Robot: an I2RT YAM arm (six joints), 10 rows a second.
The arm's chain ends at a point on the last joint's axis. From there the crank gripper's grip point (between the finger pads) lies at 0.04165 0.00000 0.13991 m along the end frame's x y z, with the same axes.
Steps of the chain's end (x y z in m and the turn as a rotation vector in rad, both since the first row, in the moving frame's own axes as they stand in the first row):
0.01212 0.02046 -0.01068 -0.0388 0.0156 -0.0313
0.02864 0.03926 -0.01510 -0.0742 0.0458 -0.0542
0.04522 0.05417 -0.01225 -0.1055 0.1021 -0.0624
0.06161 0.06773 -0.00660 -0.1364 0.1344 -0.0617
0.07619 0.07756 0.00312 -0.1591 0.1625 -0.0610
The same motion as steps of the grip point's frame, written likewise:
0.01436 0.02454 -0.01143 -0.0388 0.0156 -0.0313
0.03521 0.04713 -0.01745 -0.0742 0.0458 -0.0542
0.05961 0.06561 -0.01785 -0.1055 0.1021 -0.0624
0.08042 0.08317 -0.01454 -0.1364 0.1344 -0.0617
0.09877 0.09587 -0.00699 -0.1591 0.1625 -0.0610

